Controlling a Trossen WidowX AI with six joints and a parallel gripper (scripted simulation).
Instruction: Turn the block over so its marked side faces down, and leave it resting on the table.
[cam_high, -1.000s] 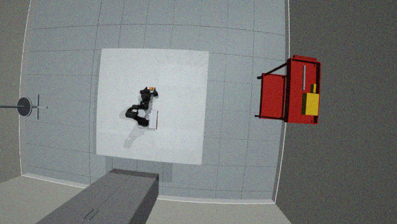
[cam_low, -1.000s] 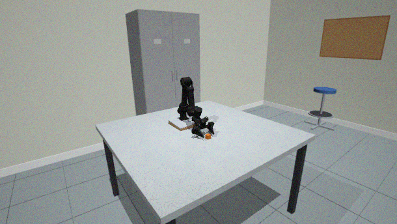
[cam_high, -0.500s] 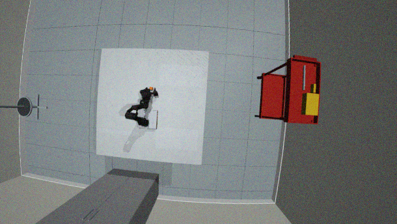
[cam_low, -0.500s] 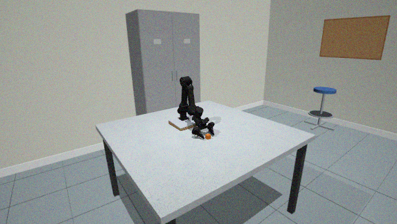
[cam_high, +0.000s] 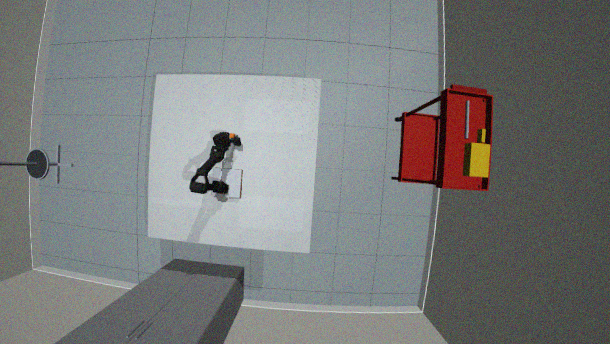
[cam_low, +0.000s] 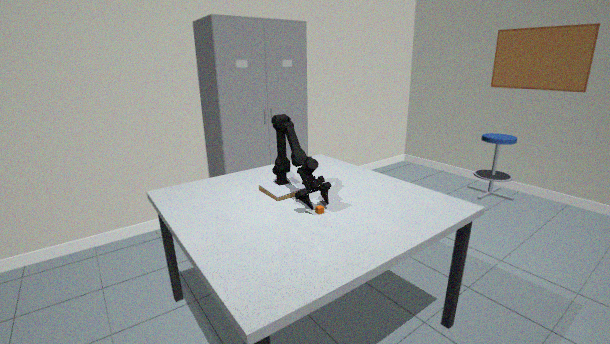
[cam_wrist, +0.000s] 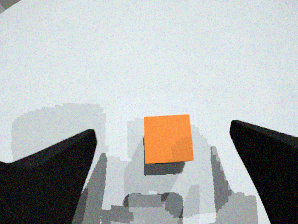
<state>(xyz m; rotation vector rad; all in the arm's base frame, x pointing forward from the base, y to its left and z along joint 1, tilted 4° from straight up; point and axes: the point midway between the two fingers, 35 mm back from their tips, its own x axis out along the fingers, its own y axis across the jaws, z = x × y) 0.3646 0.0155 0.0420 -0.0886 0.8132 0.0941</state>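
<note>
Right now my gripper tip is 2 cm above the block and 1 cm past it.
</note>
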